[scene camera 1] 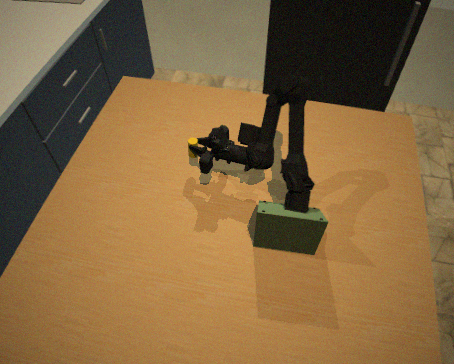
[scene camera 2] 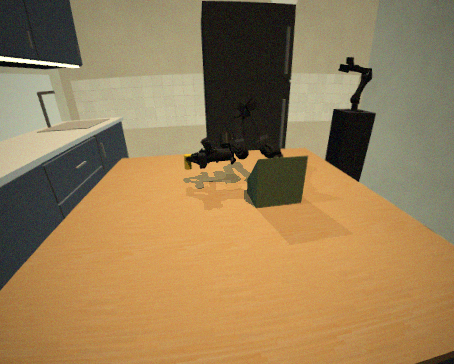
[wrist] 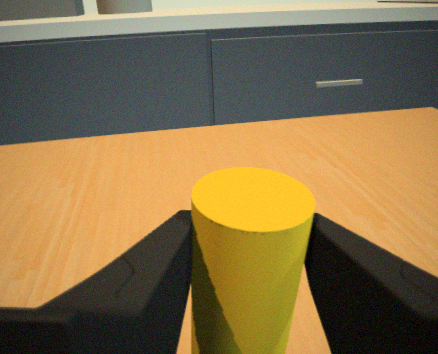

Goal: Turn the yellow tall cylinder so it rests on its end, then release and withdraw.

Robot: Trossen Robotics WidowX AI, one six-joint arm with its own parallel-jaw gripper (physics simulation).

Scene:
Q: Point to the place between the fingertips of my gripper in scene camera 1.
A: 191, 143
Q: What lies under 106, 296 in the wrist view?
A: My gripper.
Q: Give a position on a yellow cylinder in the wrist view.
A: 250, 226

